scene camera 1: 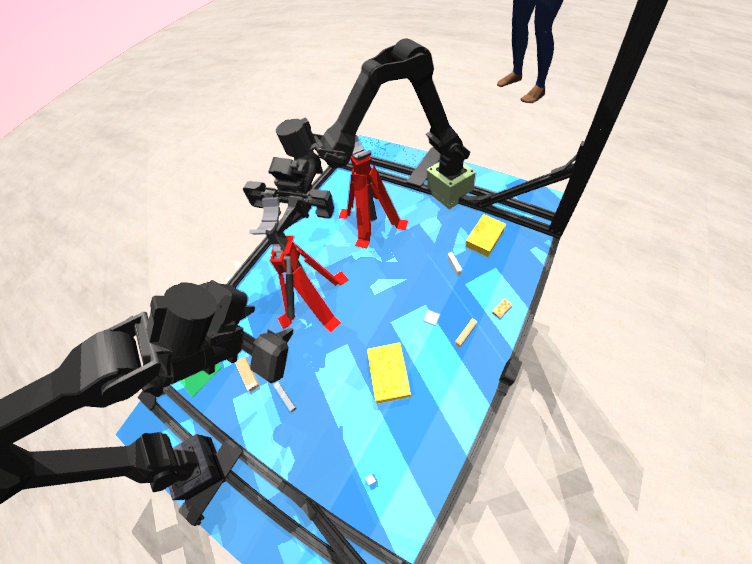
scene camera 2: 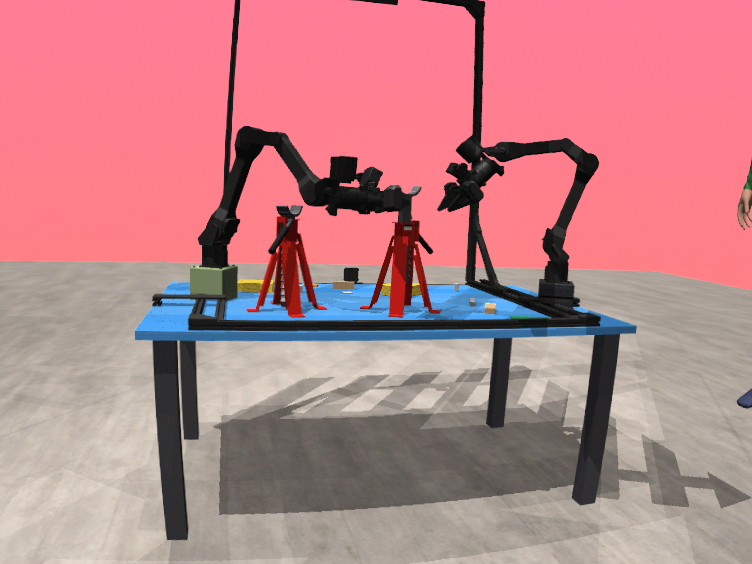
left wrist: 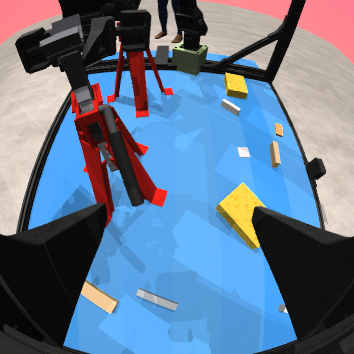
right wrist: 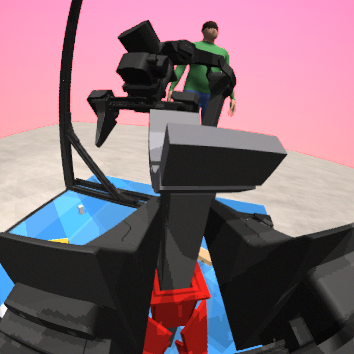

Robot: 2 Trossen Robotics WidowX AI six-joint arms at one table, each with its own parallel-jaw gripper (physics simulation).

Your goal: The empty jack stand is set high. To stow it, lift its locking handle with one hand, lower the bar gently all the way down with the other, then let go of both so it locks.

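The jack stand (scene camera 1: 312, 297) (scene camera 2: 400, 273) (left wrist: 95, 172) (right wrist: 172, 311) is red and upright. Its grey bar (scene camera 2: 405, 212) (right wrist: 182, 240) sticks up out of the frame, with an empty saddle (scene camera 1: 269, 212) (scene camera 2: 414, 191) (left wrist: 60, 39) (right wrist: 220, 155) on top. Its dark locking handle (scene camera 1: 289, 282) (scene camera 2: 426, 244) (left wrist: 122, 162) slants down. My right gripper (scene camera 2: 405, 203) (right wrist: 180, 203) is shut on the bar just below the saddle. My left gripper (scene camera 1: 270, 321) (scene camera 2: 446, 206) (left wrist: 181, 213) is open and empty, apart from the handle, above and right of it in scene camera 2.
A second red jack stand (scene camera 1: 362, 200) (scene camera 2: 292, 273) (left wrist: 139, 82) stands behind in scene camera 1, its saddle low. Yellow sponges (scene camera 1: 388, 371) (scene camera 1: 485, 234) and small blocks (scene camera 1: 465, 332) (scene camera 1: 246, 373) lie on the blue table. Black rails (scene camera 2: 388, 324) run along the table's edges.
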